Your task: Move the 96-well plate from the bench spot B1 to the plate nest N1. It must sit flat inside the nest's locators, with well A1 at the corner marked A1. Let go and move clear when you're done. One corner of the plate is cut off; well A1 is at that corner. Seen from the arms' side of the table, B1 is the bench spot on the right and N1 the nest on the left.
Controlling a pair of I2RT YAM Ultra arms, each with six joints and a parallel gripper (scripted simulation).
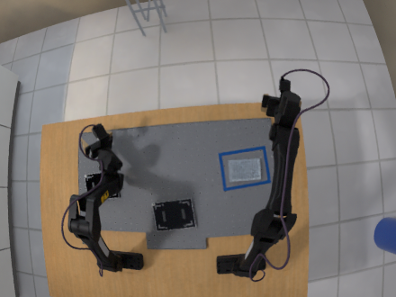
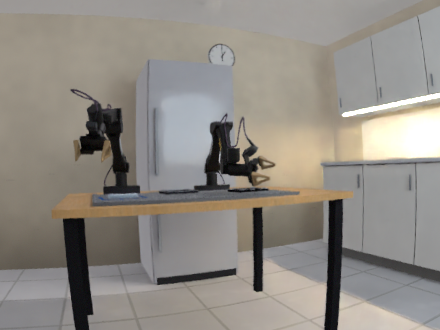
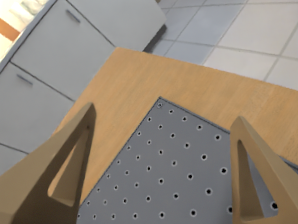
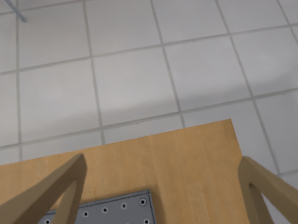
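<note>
The 96-well plate lies 240 mm behind my right hand, 130 mm to the left of it and 150 mm below it.
</note>
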